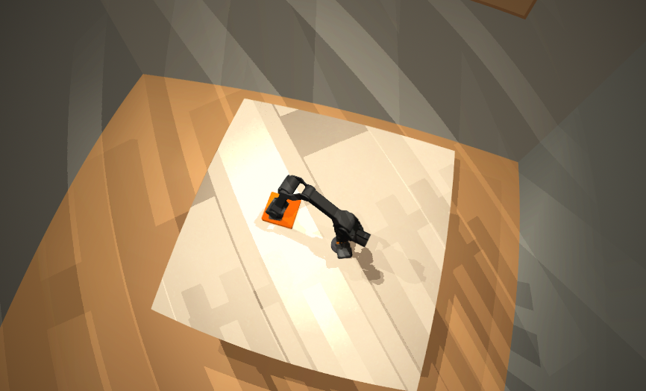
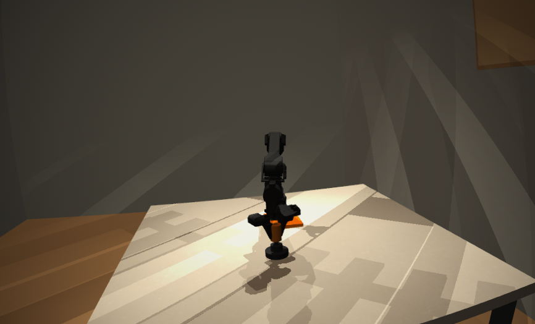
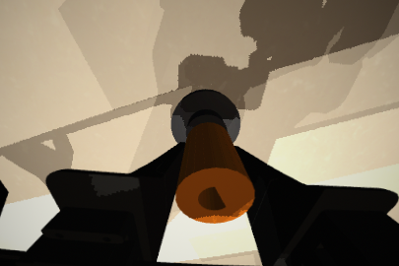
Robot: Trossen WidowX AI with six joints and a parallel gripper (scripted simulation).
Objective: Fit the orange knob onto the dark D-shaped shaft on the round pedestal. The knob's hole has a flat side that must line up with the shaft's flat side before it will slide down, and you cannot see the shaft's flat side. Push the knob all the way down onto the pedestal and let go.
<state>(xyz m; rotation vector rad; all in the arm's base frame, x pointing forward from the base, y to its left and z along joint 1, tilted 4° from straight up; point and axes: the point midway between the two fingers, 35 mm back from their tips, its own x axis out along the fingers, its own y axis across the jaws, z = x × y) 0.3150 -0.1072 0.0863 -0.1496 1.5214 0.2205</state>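
Right now my gripper tip is 2 cm below the orange knob. Also, from my gripper tip: dark round pedestal 4 cm below.
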